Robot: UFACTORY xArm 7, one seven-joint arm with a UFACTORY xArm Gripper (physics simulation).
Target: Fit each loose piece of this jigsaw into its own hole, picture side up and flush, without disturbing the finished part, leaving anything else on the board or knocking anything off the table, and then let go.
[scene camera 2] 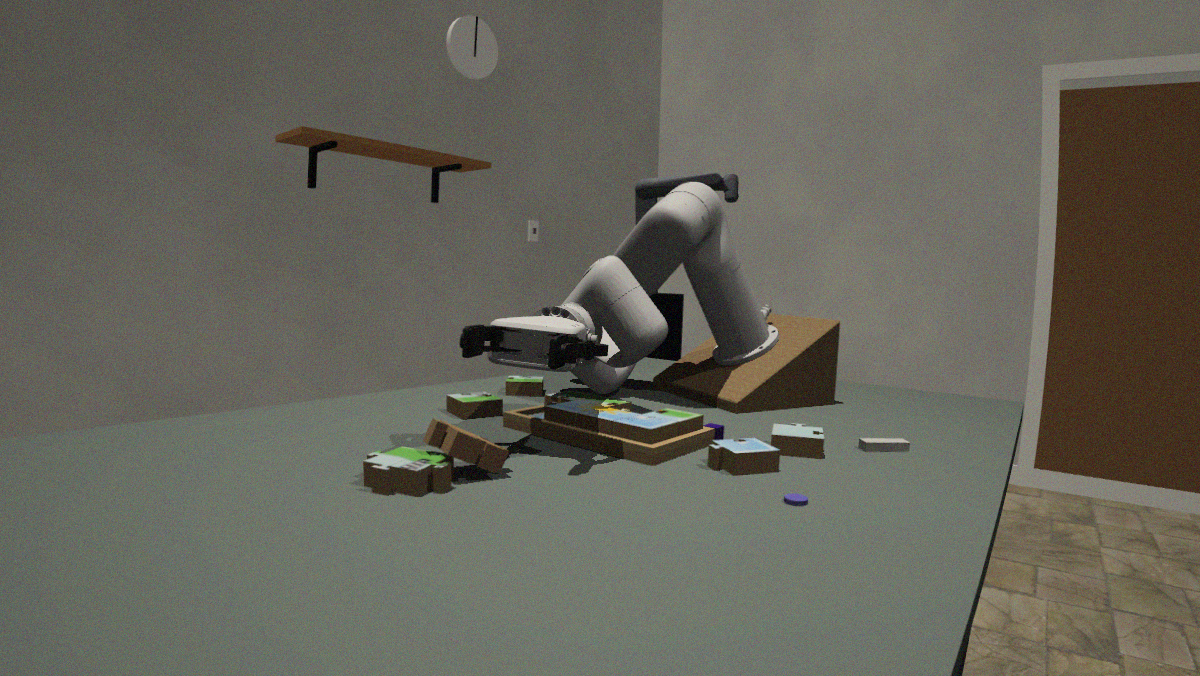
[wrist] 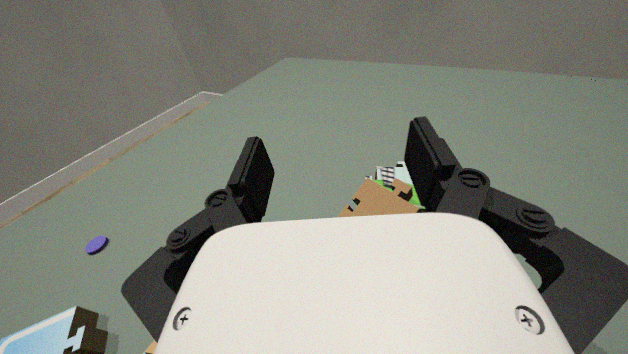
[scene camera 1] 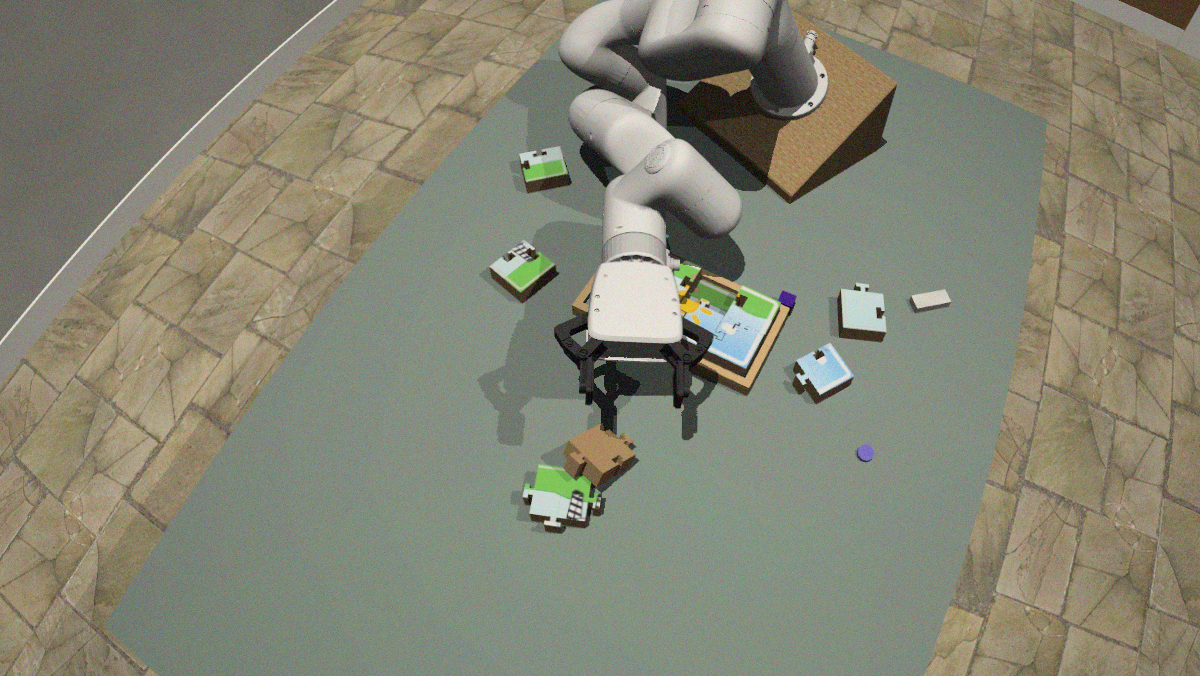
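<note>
My gripper [scene camera 1: 635, 401] [scene camera 2: 534, 345] [wrist: 334, 147] is open and empty, above the table in front of the board. A plain brown piece [scene camera 1: 599, 454] [scene camera 2: 466, 445] [wrist: 381, 199] lies picture side down, tilted, with one edge on a green-and-white piece with a striped patch [scene camera 1: 555, 495] [scene camera 2: 408, 468] [wrist: 386, 175]. A blue piece [scene camera 1: 825, 371] [scene camera 2: 744, 454] and a pale piece [scene camera 1: 861, 311] [scene camera 2: 797, 440] lie right of the board. Two green-and-white pieces [scene camera 1: 524, 269] [scene camera 1: 544, 167] lie at the left. The framed board [scene camera 1: 747, 384] [scene camera 2: 654, 453] holds the finished part; the gripper body hides its left side in scene camera 1.
A dark purple cube [scene camera 1: 786, 299] [scene camera 2: 713, 431] is beside the board's back right edge. A white block [scene camera 1: 930, 299] [scene camera 2: 883, 444] and a purple disc [scene camera 1: 865, 453] [scene camera 2: 796, 499] [wrist: 96, 245] lie farther right. The brown wedge [scene camera 1: 801, 159] [scene camera 2: 789, 369] carries the arm's base.
</note>
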